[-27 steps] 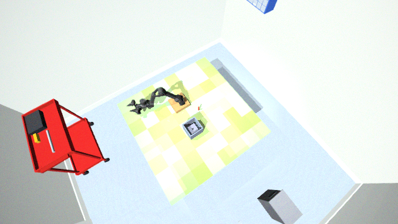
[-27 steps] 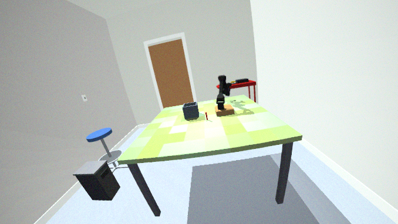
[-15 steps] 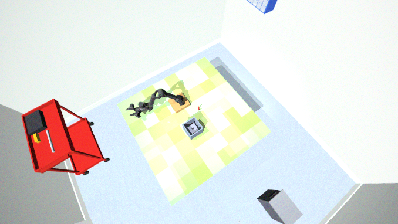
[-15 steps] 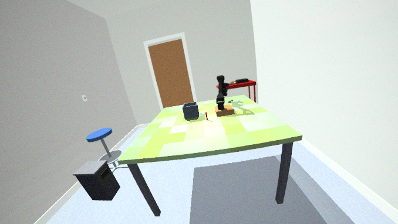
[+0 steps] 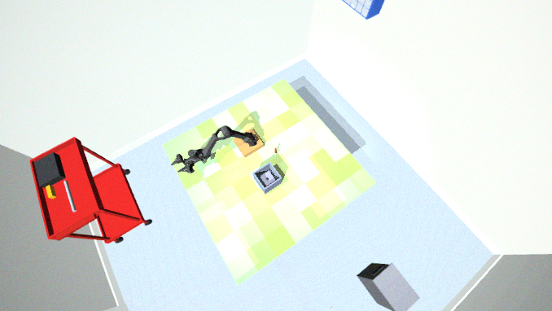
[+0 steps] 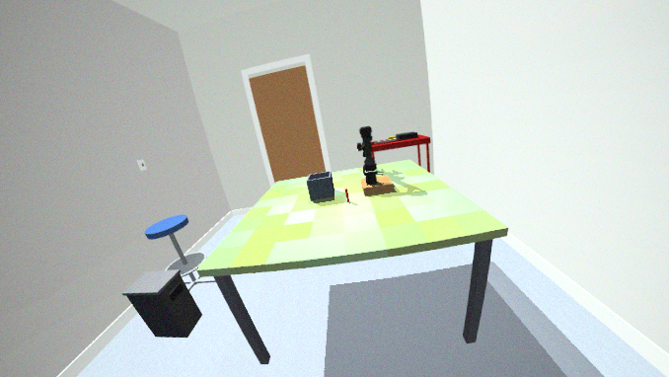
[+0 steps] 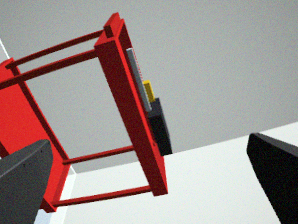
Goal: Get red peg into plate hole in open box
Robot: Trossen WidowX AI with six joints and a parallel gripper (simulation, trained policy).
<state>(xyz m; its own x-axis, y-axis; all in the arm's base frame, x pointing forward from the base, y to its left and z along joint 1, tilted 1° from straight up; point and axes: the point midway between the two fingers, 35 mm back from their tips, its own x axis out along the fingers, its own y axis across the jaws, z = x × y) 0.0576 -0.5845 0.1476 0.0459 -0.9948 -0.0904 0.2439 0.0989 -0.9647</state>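
My gripper tip is now 8 cm short of the red peg, 77 cm to the right of it and 16 cm above it.
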